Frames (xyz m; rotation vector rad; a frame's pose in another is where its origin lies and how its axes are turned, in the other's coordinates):
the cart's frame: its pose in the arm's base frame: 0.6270 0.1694 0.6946 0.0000 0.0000 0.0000
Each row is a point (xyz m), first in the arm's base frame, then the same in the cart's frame.
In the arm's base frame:
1: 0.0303 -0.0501 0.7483
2: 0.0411 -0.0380 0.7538
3: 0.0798 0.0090 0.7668
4: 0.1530 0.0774 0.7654
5: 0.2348 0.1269 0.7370
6: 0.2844 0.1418 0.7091
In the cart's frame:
1: -0.5967 -0.2195 0.0537
2: -0.5859 -0.2074 0.0592
3: -0.5472 -0.1604 0.0722
4: -0.4740 -0.0920 0.0708
5: -0.3922 -0.0425 0.0424
6: -0.3426 -0.0276 0.0145

